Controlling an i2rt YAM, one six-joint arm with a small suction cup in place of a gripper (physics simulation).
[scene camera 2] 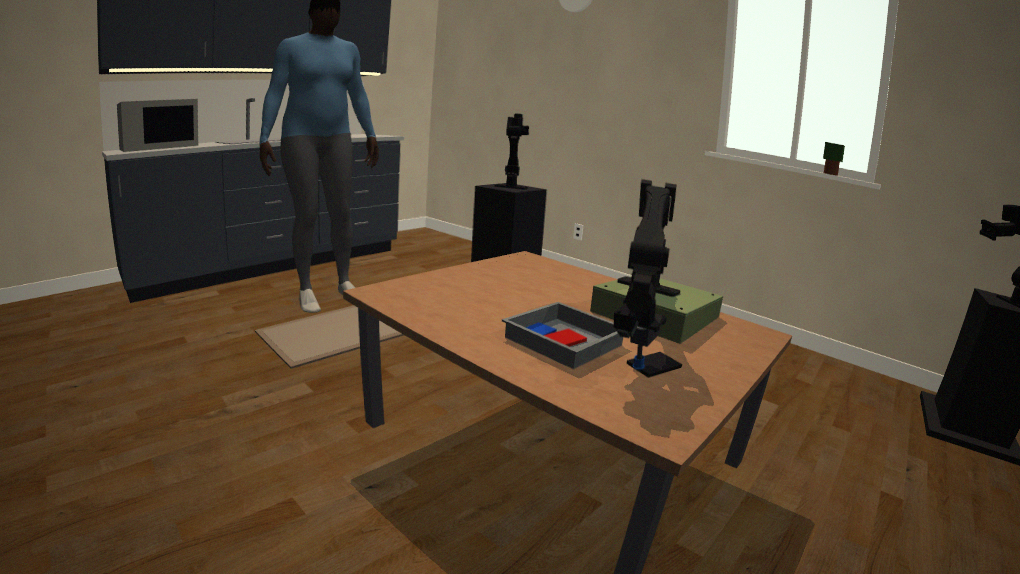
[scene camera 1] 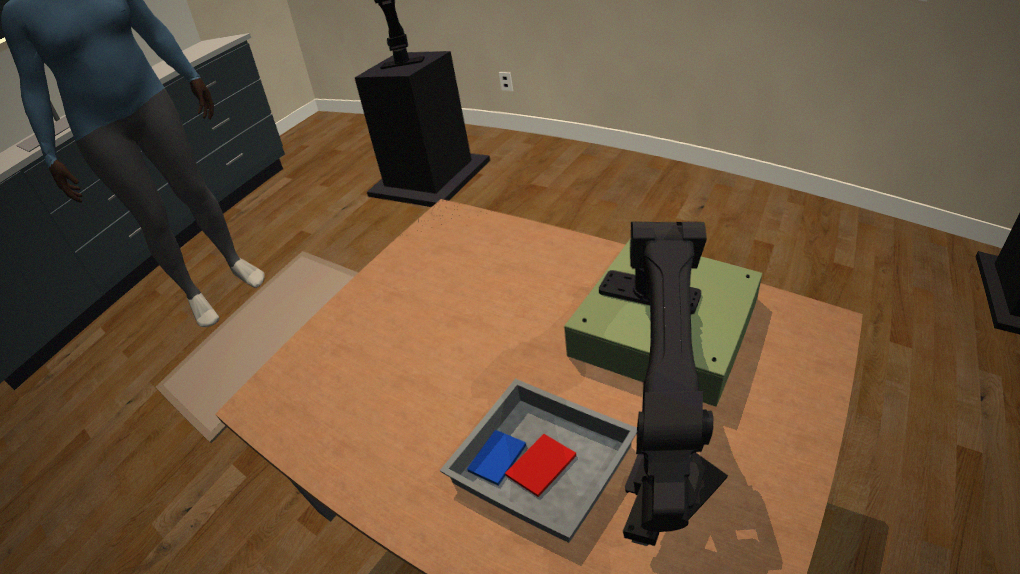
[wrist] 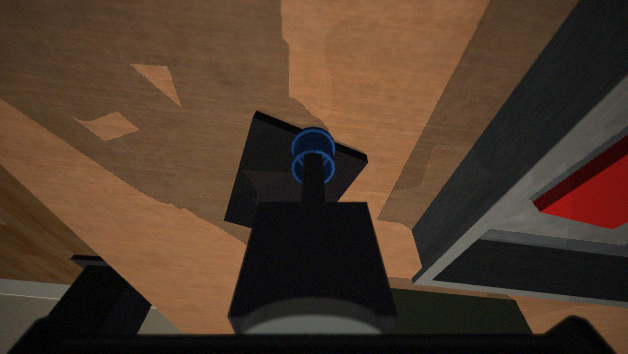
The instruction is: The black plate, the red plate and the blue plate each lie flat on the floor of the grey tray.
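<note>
The black plate lies flat on the wooden table, just right of the grey tray. My suction cup is blue and points straight down. It rests on the black plate near one edge. In scene camera 1 the arm hides the cup. The red plate and the blue plate lie flat side by side on the tray floor.
The arm stands on a green base box behind the tray. The table's front edge is close to the black plate. A person stands by the dark cabinets. A black pedestal stands beyond the table.
</note>
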